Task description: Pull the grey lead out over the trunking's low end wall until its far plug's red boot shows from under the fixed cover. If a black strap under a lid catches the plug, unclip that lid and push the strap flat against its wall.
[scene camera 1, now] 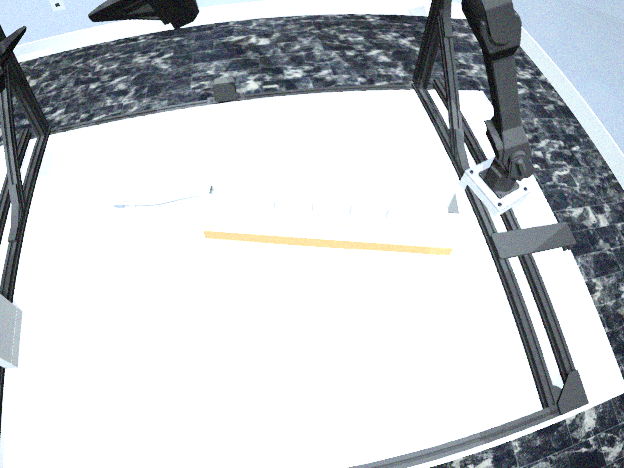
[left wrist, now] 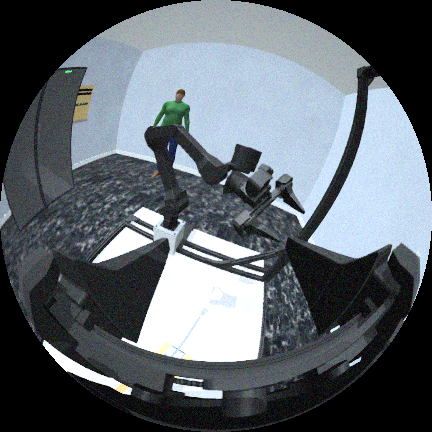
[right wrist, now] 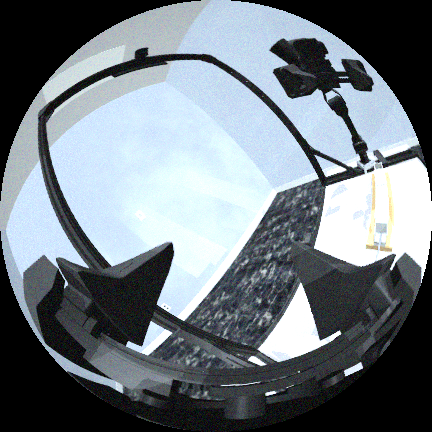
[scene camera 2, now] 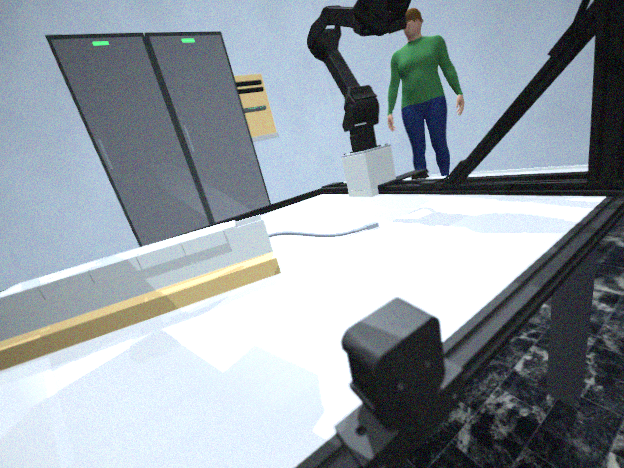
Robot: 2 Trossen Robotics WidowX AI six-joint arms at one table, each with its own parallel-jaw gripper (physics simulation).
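Frame: origin at the left arm's base, x ahead, y left, z up, level; centimetres.
Seen in the pictures: left gripper, between the fingertips: [left wrist: 229,244]; right gripper, between the fingertips: [scene camera 1: 6,6] [left wrist: 293,226] [right wrist: 234,248]; left arm's base, origin of its link: [scene camera 1: 499,180] [right wrist: 364,160]; right arm's base, origin of its link: [left wrist: 169,223] [scene camera 2: 365,150].
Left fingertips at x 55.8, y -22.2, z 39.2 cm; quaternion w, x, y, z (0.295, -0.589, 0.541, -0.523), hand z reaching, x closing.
Observation:
Offsets run from my left fingertips to a thing's top centre. "spot": to the spot under its first point.
The grey lead @[spot: dx -0.9, dy -3.1, dz -41.7 cm] [scene camera 1: 161,203] [scene camera 2: 322,234] [left wrist: 190,330] lies on the table, running out from the low end of the pale trunking @[dx -25.2, dy +12.5, dz -35.6 cm] [scene camera 2: 252,239] [right wrist: 381,227]. In scene camera 1 the trunking is washed out; thin lines mark its lid joints. No red boot or black strap can be made out. My left gripper [left wrist: 229,244] is open and empty, raised high, away from the trunking. My right gripper [right wrist: 234,248] [left wrist: 293,226] is open and empty, high above the table on the lead's side. The inside of the trunking is hidden.
A yellow strip [scene camera 1: 327,243] [scene camera 2: 151,302] runs along the trunking. A small dark piece @[spot: dx -9.6, dy -0.1, dz -40.0 cm] [scene camera 1: 211,189] stands by its lead end, a grey wedge @[spot: dx -42.3, dy +22.4, dz -37.7 cm] [scene camera 1: 453,203] at the other. Dark frame rails border the table. A person in green [scene camera 2: 420,70] [left wrist: 173,112] stands beyond the right arm.

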